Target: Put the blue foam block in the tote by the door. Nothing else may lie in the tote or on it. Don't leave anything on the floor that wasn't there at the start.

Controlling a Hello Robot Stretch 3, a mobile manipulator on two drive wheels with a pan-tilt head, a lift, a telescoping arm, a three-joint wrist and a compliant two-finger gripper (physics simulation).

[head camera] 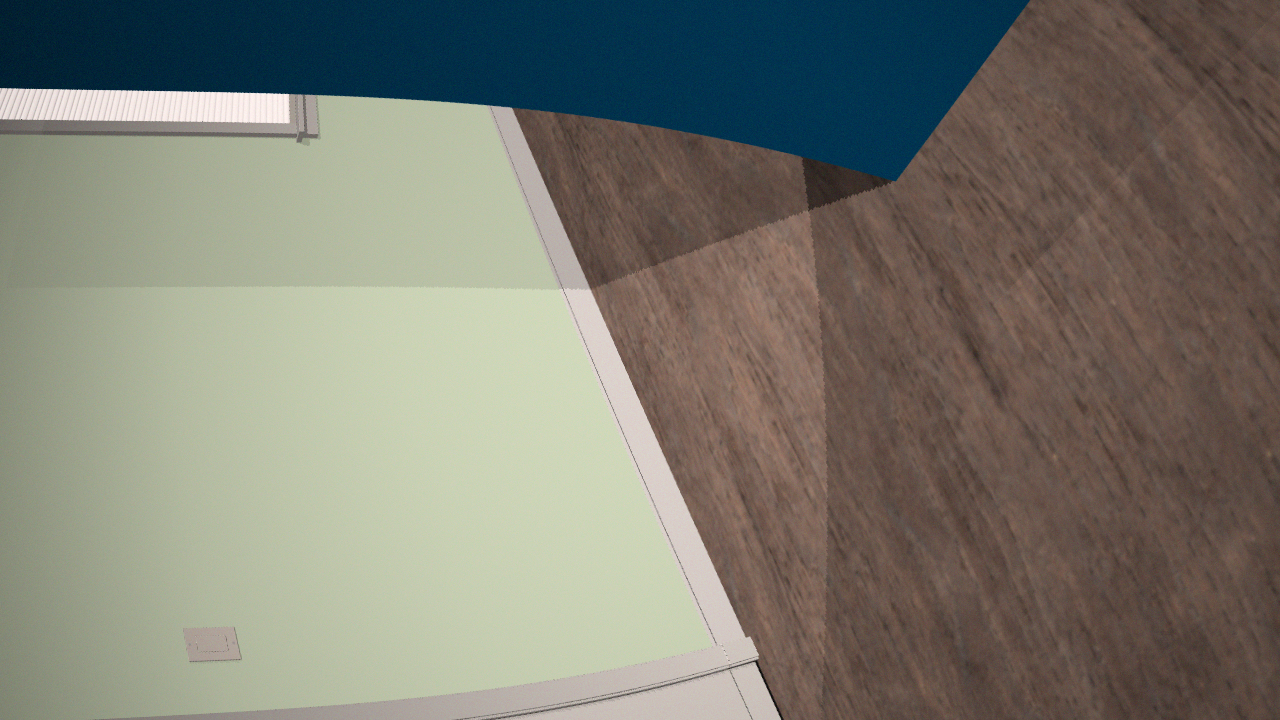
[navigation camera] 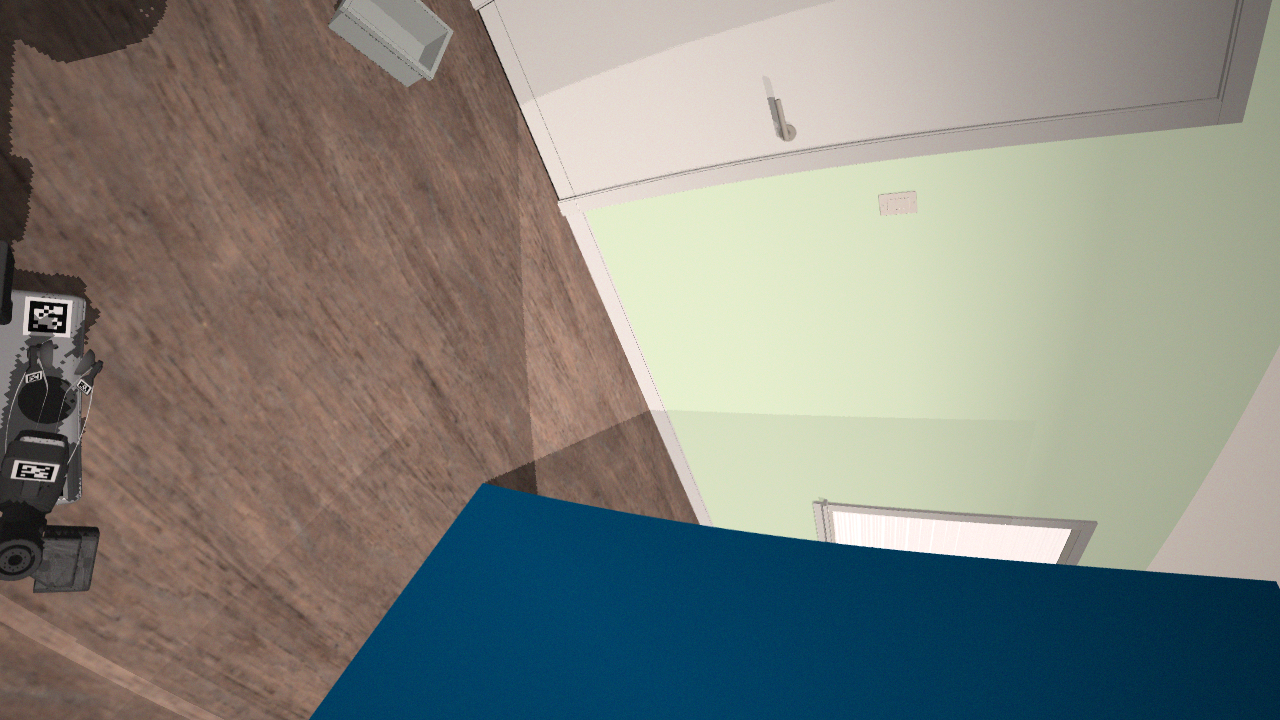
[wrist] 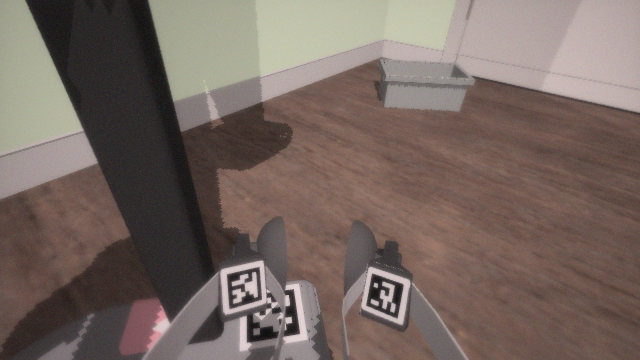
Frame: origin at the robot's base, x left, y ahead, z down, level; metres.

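Seen in the pictures: gripper, fingertip midpoint: [navigation camera: 70, 346] [wrist: 316, 244].
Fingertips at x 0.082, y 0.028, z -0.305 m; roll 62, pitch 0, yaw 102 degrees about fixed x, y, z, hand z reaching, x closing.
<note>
A point is followed by its place in that frame.
The grey tote [navigation camera: 374, 48] @[x 0.939, y 0.567, z -0.049 m] [wrist: 422, 96] @[x 0.937, y 0.572, z -0.048 m] stands upright on the floor near the door [navigation camera: 662, 107] @[x 0.924, y 1.281, z -0.550 m] [wrist: 590, 55] @[x 0.974, y 1.239, z -0.171 m]. It is cut off by the top edge in the navigation view. No object shows in the visible part of its inside, but its bottom is partly hidden. My gripper [navigation camera: 65, 360] @[x 0.082, y 0.028, z -0.305 m] [wrist: 316, 244] @[x 0.082, y 0.028, z -0.305 m] is open, with a gap between its fingertips and nothing in it. It is over my own base, well away from the tote. The blue foam block does not show in the head, navigation or wrist view.
A large blue flat-sided piece of furniture [head camera: 537, 53] @[x -0.359, y 1.013, z -0.803 m] [navigation camera: 760, 626] @[x -0.438, y 0.921, z -0.984 m] is close to my head and hides part of the floor and wall. My dark mast [wrist: 145, 150] @[x 0.116, y -0.060, z -0.355 m] crosses the left of the wrist view. A green wall [head camera: 358, 429] @[x 0.226, y 1.908, z -0.762 m] [navigation camera: 850, 331] @[x 0.237, y 1.899, z -1.016 m] meets the wooden floor [head camera: 1029, 447] @[x 0.180, y 0.754, z -0.001 m] [navigation camera: 313, 268] @[x 0.311, y 0.506, z 0.000 m].
</note>
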